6 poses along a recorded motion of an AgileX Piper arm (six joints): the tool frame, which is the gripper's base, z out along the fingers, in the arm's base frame.
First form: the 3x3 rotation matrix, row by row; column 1 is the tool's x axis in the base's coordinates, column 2 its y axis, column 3 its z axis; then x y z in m. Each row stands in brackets.
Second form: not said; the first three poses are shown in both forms.
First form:
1: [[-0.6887 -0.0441 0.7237], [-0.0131 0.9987 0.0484], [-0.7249 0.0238 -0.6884]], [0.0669 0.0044 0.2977]
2: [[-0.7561 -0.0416 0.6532], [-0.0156 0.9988 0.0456], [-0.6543 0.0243 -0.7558]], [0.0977 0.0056 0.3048]
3: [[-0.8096 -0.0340 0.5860], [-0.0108 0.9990 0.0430], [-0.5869 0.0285 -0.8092]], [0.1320 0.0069 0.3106]
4: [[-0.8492 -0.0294 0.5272], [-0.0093 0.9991 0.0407], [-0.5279 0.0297 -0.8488]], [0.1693 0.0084 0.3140]
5: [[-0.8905 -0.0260 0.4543], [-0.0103 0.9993 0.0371], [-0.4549 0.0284 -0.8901]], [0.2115 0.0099 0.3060]
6: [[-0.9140 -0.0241 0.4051], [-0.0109 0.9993 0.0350], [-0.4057 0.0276 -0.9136]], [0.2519 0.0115 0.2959]
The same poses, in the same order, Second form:
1: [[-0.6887 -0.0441 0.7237], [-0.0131 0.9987 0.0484], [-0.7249 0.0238 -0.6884]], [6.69 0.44 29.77]
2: [[-0.7561 -0.0416 0.6532], [-0.0156 0.9988 0.0456], [-0.6543 0.0243 -0.7558]], [9.77 0.56 30.48]
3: [[-0.8096 -0.0340 0.5860], [-0.0108 0.9990 0.0430], [-0.5869 0.0285 -0.8092]], [13.20 0.69 31.06]
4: [[-0.8492 -0.0294 0.5272], [-0.0093 0.9991 0.0407], [-0.5279 0.0297 -0.8488]], [16.93 0.84 31.40]
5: [[-0.8905 -0.0260 0.4543], [-0.0103 0.9993 0.0371], [-0.4549 0.0284 -0.8901]], [21.15 0.99 30.60]
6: [[-0.9140 -0.0241 0.4051], [-0.0109 0.9993 0.0350], [-0.4057 0.0276 -0.9136]], [25.19 1.15 29.59]
